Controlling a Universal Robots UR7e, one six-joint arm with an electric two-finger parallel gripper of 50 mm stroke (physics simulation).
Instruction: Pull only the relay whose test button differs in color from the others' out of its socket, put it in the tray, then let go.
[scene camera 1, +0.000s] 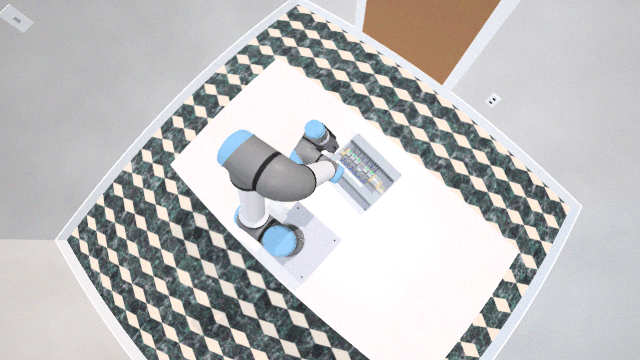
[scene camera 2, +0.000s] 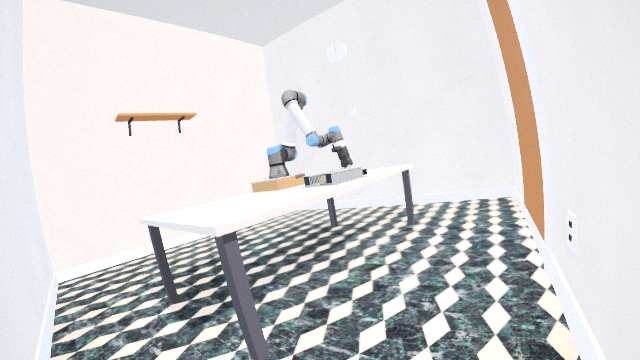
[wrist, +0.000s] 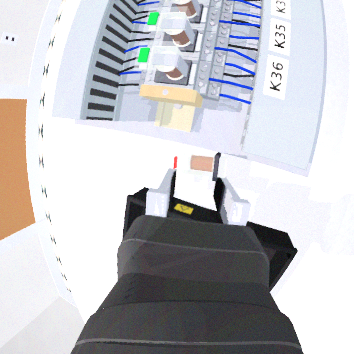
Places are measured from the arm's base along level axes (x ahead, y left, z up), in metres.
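Pixels of known places: gripper, between the fingertips: (wrist: 194, 182); arm's base, origin of its link: (scene camera 2: 279, 177).
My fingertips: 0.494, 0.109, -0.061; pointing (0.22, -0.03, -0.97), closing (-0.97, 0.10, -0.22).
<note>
For each thing: its top centre in the pictures, then the offset to it from my fingertips, as dx, dy, dz. "*": a spot on its surface instead.
- clear relay, centre of its top: (wrist: 198, 166) -0.005, -0.018, +0.014
- panel, a spot on its surface: (scene camera 1: 350, 191) * -0.127, -0.205, -0.011
- end relay, centre of its top: (wrist: 154, 53) +0.015, -0.094, +0.056
- yellow end block, centre of its top: (wrist: 164, 91) +0.018, -0.075, +0.027
- slotted duct, a spot on its surface: (wrist: 106, 75) * +0.078, -0.100, +0.022
- K36, a spot on its surface: (wrist: 276, 77) * -0.057, -0.079, +0.049
My gripper (scene camera 1: 335, 149) (scene camera 2: 347, 166) (wrist: 194, 182) is shut on a clear relay (wrist: 202, 164) with a brown coil and a red test button on its left edge. The relay is out of the panel, beside its near end in the wrist view, low over or on the white table; the exact height cannot be told. A dark strip shows at its right edge. The relays in the panel (scene camera 1: 350, 191) (scene camera 2: 346, 176) (wrist: 295, 107) that show their buttons, such as the end relay (wrist: 172, 65), have green ones. The tray cannot be made out clearly in any view.
A yellow end block (wrist: 170, 94) closes the relay row, beside blue and black wires and the slotted duct (wrist: 106, 75). Labels K35 and K36 (wrist: 276, 77) are on the panel. The arm's base stands on a mounting plate (scene camera 1: 320, 242) near the panel.
</note>
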